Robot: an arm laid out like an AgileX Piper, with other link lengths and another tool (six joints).
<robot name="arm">
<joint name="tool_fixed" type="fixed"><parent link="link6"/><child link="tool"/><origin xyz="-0.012 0.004 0.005" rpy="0.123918 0 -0.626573"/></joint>
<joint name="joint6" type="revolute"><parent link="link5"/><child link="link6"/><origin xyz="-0.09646 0 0" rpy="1.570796 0 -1.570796"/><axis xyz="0 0 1"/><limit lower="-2.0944" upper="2.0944"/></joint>
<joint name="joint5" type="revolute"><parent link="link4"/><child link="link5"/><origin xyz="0 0 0" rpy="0 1.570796 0"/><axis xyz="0 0 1"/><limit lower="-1.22" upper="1.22"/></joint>
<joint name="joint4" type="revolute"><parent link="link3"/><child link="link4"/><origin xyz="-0.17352 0.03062 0" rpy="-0.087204 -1.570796 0"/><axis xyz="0 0 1"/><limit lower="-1.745" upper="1.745"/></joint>
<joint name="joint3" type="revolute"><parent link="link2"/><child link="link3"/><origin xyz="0.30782 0.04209 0" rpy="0 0 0"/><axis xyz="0 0 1"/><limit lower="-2.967" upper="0"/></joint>
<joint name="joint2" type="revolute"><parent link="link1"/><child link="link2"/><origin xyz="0 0 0" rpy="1.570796 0 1.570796"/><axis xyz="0 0 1"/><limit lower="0" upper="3.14"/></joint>
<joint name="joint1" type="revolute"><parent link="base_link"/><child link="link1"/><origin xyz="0 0 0.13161" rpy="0 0 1.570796"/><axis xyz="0 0 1"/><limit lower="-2.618" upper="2.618"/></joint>
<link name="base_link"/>
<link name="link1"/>
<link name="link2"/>
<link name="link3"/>
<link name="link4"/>
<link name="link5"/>
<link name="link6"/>
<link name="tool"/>
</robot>
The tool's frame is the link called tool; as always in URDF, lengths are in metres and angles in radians.
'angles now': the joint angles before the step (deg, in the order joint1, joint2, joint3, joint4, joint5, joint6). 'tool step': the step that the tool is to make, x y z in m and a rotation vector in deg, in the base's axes. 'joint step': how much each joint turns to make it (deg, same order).
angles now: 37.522 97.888 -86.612 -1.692 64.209 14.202
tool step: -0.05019 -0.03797 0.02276 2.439 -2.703 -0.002
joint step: 0.001 -12.847 10.079 0.286 -0.862 0.002
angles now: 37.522 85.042 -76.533 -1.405 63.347 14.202
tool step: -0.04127 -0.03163 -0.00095 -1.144 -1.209 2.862
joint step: -0.001 -9.688 9.484 -0.423 -0.136 -3.087
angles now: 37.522 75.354 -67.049 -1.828 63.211 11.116
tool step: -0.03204 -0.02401 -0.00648 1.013 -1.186 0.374
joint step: 0.001 -7.970 7.904 0.233 -1.503 -0.375
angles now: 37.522 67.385 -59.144 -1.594 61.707 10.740
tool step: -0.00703 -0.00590 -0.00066 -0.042 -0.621 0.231
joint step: 0.002 -1.881 1.341 -0.310 0.067 -0.238
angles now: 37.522 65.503 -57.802 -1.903 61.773 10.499
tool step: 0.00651 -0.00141 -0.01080 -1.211 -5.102 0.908
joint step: 0.000 -0.121 4.735 -4.142 -7.938 0.001
